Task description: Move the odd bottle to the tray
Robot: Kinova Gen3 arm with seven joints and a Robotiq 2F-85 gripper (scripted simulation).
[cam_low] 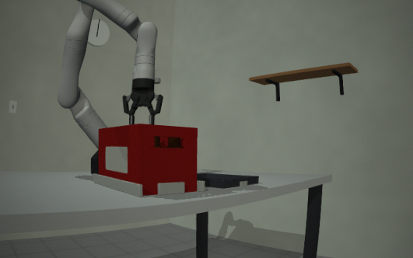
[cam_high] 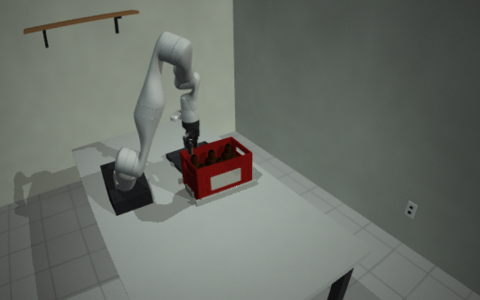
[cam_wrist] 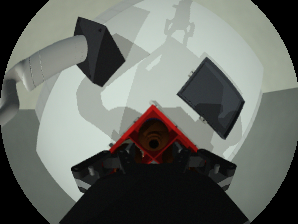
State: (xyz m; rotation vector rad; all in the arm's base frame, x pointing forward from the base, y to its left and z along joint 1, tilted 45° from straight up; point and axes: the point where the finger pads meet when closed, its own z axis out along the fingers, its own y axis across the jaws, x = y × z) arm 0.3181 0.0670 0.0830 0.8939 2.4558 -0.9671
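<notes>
My hand is 12 cm above the red crate, 9 cm short of it and 4 cm to the left of it. From my hand the other things lie so: dark tray 24 cm to the left, 19 cm below, 8 cm ahead.
</notes>
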